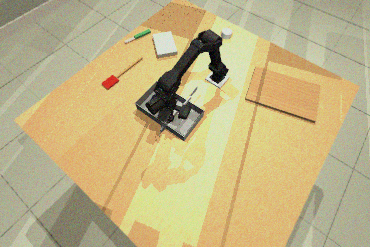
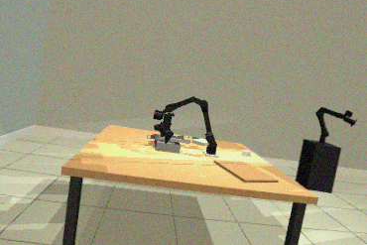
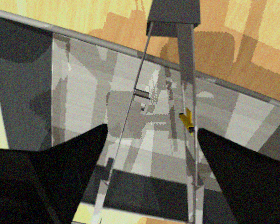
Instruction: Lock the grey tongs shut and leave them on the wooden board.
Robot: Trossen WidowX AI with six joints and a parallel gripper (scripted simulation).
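Now: the grey roasting tin 3 cm to the right of my gripper tip, 2 cm behind it and 1 cm below it. From my gripper tip the other things lie so: wooden board: 53 cm behind, 32 cm to the left, 3 cm below; white block: 39 cm to the right, 33 cm behind, 3 cm below; red-headed spatula: 40 cm to the right, 3 cm below, 1 cm ahead.
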